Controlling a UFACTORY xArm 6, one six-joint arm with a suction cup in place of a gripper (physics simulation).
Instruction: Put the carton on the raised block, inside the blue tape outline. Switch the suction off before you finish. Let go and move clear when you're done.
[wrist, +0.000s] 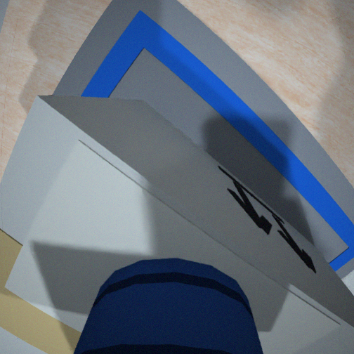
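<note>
The carton (115, 200) is a pale grey box with black arrow marks on its shaded side. It fills the lower left and middle of the wrist view. My dark blue suction cup (172, 300) is on the carton's upper face and holds it; the contact itself is hidden. The grey raised block (215, 37) lies beneath and beyond the carton. The blue tape outline (210, 92) shows along its far side, with one corner at the upper left and another at the right edge. The carton hides the rest of the outline. Whether the carton touches the block cannot be told.
A pinkish, wood-grained surface (300, 50) lies beyond the block and at the upper left. A tan strip (35, 317) shows at the lower left beside the carton. Dark shadows fall on the carton and across the block and tape.
</note>
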